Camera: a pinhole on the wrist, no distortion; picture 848 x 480 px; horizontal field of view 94.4 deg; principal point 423.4 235.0 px. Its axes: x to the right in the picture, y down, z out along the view. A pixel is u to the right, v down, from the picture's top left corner.
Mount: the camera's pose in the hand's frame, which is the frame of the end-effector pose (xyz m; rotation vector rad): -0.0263 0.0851 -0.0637 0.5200 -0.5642 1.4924
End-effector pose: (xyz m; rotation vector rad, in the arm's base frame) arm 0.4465 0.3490 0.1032 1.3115 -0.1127 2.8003
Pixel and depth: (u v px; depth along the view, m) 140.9 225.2 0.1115
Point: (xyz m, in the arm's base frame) 0.4448 0.3989 0.0662
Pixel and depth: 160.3 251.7 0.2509
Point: 0.5062 0.5502 0.0923
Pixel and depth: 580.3 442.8 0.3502
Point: 0.8129 0.3490 0.1195
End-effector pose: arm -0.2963 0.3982 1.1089 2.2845 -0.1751 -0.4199
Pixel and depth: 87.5 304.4 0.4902
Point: -0.4337 0.7735 0.7092
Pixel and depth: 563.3 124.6 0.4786
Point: -0.3558 0.1499 0.7548
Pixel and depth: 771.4 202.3 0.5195
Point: -0.5170 -0.1090 0.7873
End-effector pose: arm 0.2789 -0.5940 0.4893 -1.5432 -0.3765 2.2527
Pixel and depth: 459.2 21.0 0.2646
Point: 0.1065 -0.4841 0.4839
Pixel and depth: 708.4 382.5 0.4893
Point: -0.1557 -0.7420 0.8478
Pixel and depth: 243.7 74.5 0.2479
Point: 0.2301 -0.4188 0.5224
